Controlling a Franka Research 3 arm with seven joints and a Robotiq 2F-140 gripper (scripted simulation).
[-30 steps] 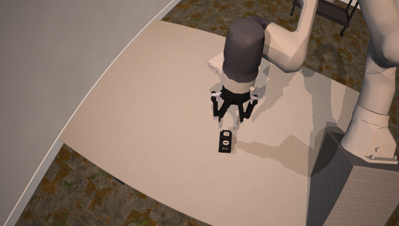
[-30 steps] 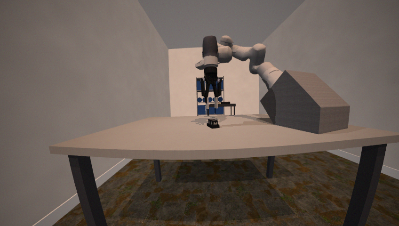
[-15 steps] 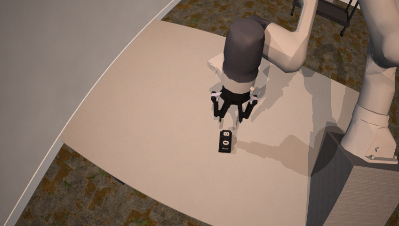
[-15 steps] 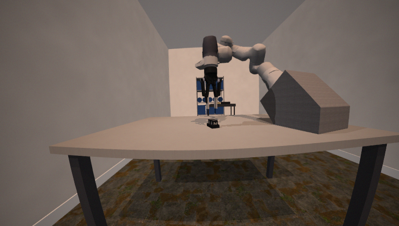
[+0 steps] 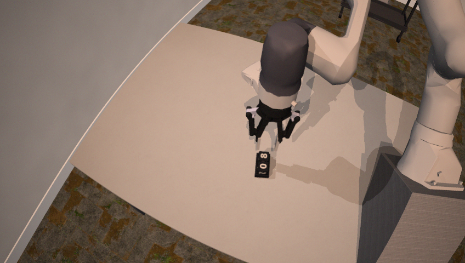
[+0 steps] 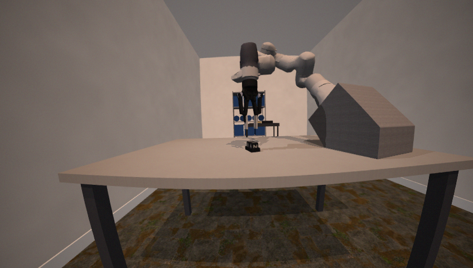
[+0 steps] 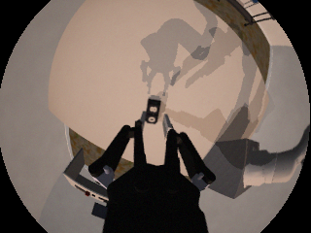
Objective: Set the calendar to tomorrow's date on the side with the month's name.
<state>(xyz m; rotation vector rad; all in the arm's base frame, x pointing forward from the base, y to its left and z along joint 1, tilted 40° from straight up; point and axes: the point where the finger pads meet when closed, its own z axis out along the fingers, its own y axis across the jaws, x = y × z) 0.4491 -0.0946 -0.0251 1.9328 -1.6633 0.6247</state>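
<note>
The tray lies 20 mm to the left of my hand and 130 mm below it.
</note>
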